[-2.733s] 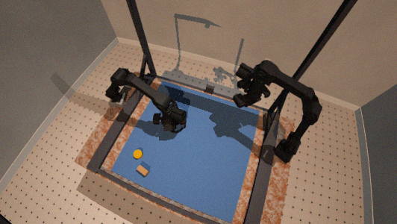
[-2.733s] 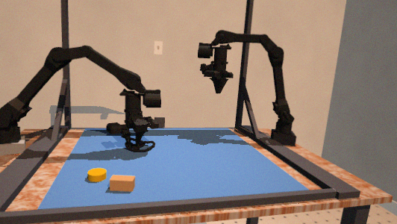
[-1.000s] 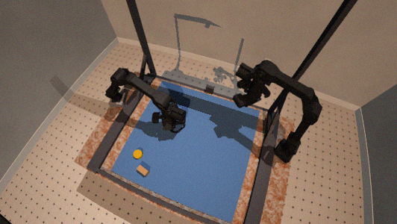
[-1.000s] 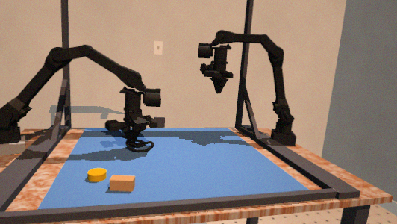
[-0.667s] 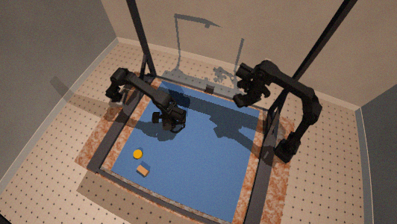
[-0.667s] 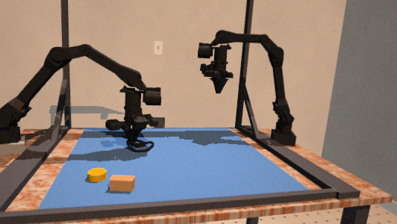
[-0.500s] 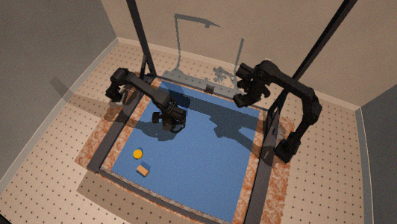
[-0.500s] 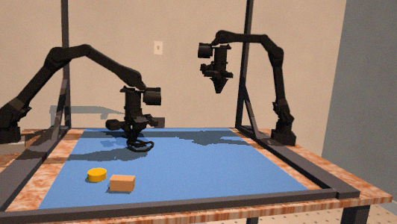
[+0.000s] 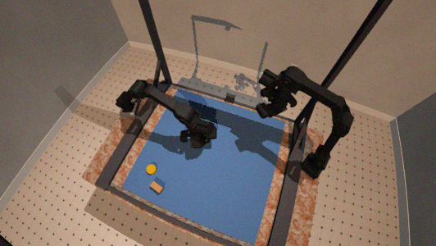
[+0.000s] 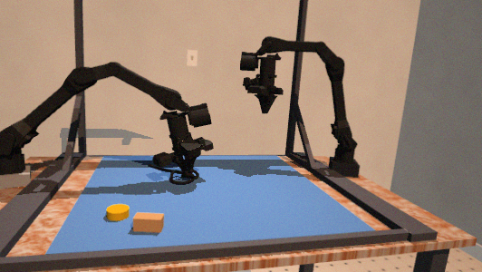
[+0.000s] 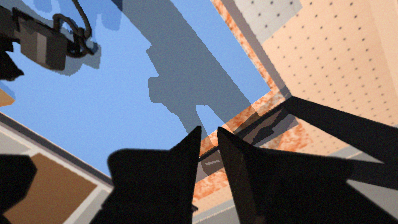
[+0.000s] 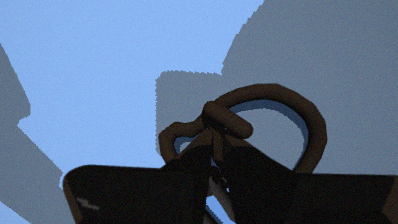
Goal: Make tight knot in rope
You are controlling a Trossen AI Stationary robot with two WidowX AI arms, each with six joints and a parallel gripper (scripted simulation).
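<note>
Now: the blue mat 5 cm ahead of my right hand, 6 cm to the left of it and 5 cm below it. From my right hand the other things lie so: yellow disc: 23 cm ahead, 19 cm to the right, 3 cm below; then orange block: 31 cm ahead, 12 cm to the right, 3 cm below.
</note>
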